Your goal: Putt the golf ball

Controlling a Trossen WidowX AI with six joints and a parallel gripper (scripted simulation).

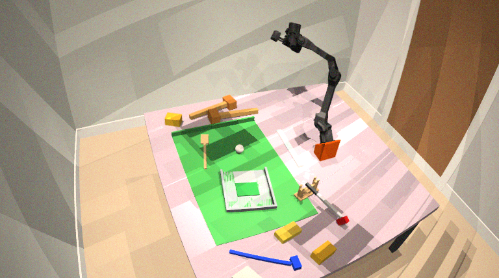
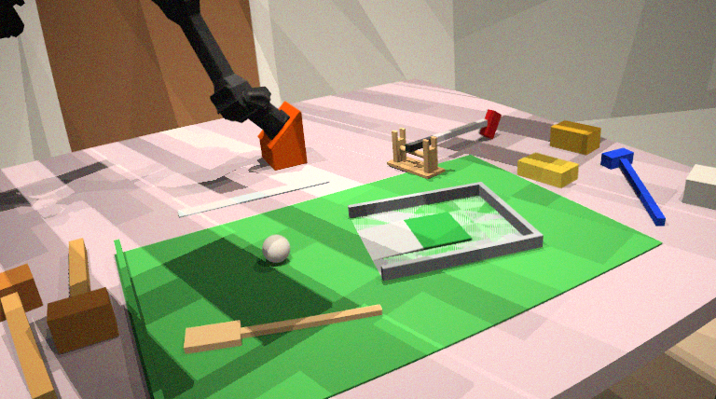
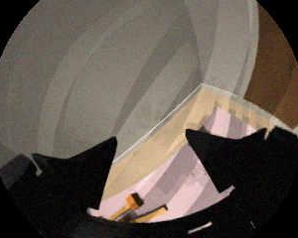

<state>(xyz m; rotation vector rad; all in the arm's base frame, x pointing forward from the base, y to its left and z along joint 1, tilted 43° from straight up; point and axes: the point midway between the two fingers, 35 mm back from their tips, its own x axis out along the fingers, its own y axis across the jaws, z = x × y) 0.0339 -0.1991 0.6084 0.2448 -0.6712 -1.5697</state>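
The red putter lies 13 cm ahead of my gripper tip, 94 cm to the left of it and 34 cm below it. Round my gripper tip: white golf ball: 39 cm ahead, 46 cm to the left, 36 cm below; blue hammer: 48 cm ahead, 111 cm to the left, 37 cm below; wooden rack: 18 cm ahead, 81 cm to the left, 34 cm below.
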